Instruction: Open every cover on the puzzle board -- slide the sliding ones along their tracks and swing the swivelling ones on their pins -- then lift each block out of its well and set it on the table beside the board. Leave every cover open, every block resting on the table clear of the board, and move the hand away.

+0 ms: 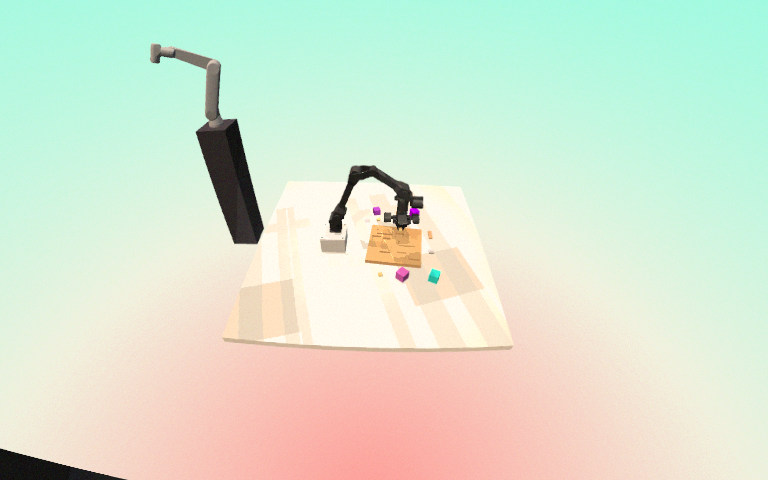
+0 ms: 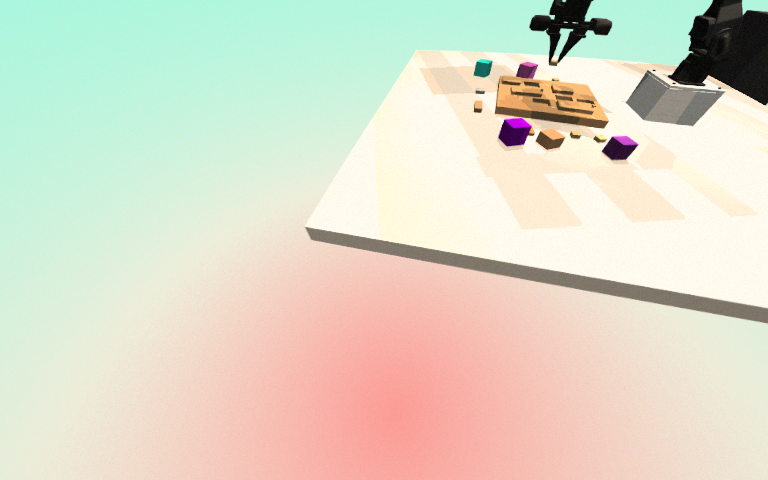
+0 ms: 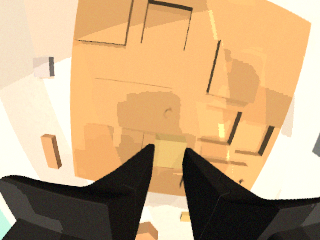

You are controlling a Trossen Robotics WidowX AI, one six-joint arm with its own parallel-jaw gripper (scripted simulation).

same spot on orange puzzle board: (image 3: 177,51) = (image 2: 536,87)
